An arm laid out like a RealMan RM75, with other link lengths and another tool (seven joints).
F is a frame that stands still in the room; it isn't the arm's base.
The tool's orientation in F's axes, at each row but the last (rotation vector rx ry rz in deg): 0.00, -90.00, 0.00; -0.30, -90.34, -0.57; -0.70, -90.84, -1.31; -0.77, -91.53, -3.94
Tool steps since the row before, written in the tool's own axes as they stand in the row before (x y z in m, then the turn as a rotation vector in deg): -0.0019, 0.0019, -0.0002, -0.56, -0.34, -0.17; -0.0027, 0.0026, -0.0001, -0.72, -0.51, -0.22; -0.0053, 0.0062, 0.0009, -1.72, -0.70, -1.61; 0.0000, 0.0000, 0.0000, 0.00, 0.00, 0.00
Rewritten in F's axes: 0.0002, 0.0019, -0.0019, 0.17, -0.34, -0.56; 0.0001, 0.0026, -0.0027, 0.22, -0.51, -0.72; -0.0007, 0.0063, -0.0053, 1.62, -0.72, -1.70; 0.0000, 0.0000, 0.0000, 0.00, 0.00, 0.00
